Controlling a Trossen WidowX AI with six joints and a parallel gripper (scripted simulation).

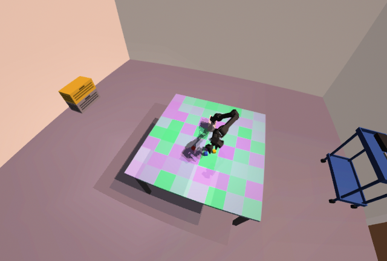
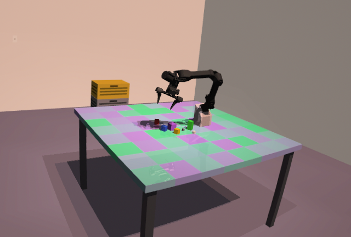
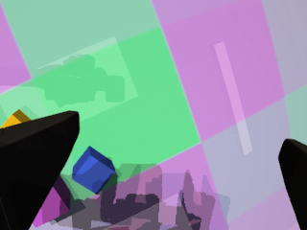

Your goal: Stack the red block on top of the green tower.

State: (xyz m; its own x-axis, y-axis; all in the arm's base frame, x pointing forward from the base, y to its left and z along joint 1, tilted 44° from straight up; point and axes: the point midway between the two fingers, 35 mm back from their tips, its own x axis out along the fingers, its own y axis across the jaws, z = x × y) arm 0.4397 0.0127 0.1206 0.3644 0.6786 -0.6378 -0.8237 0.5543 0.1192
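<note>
The red block lies 10 cm behind my gripper tip, 21 cm to the right of it and 18 cm below it. Round my gripper tip: purple block (13 cm behind, 7 cm to the right, 17 cm below); blue block (7 cm behind, 7 cm to the right, 18 cm below).
</note>
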